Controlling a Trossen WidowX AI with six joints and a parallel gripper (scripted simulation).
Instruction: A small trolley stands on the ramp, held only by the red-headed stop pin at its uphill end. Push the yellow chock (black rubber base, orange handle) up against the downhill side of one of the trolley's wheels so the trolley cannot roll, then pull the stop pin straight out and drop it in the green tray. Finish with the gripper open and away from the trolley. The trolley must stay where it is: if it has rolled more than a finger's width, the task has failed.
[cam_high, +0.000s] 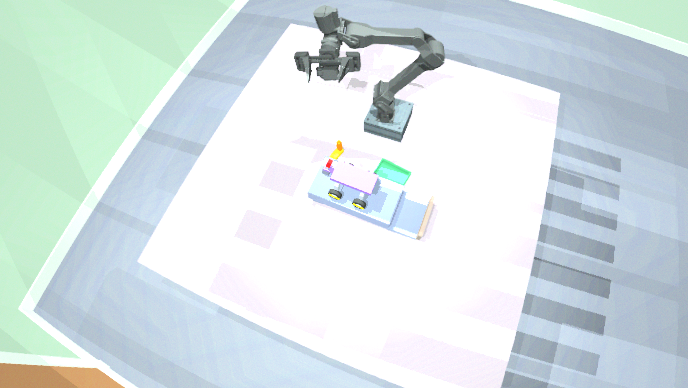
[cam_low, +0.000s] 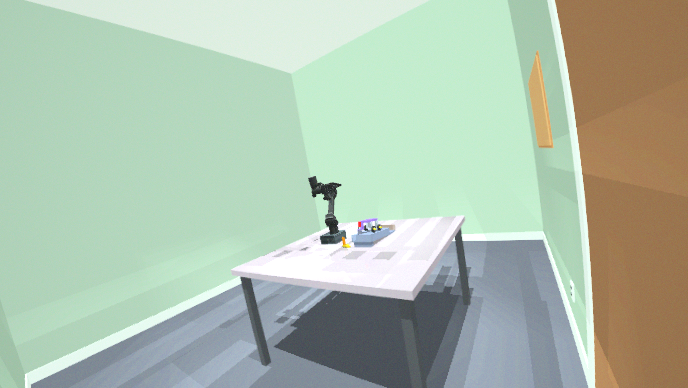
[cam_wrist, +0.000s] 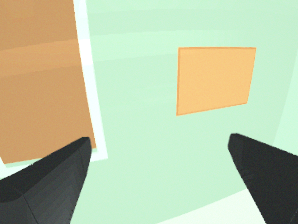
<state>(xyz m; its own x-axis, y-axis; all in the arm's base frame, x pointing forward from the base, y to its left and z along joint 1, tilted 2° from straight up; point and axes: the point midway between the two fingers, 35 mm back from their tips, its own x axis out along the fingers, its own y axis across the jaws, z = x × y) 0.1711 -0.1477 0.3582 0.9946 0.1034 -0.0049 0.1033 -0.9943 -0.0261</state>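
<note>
Right now my gripper tip is 30 mm past the yellow chock, 10 mm to the left of it and 410 mm above it. Round my gripper tip: red-headed stop pin (90 mm ahead, 310 mm below); then pale blue ramp (130 mm ahead, 100 mm to the left, 390 mm below); then purple trolley (130 mm ahead, 90 mm to the left, 320 mm below).
</note>
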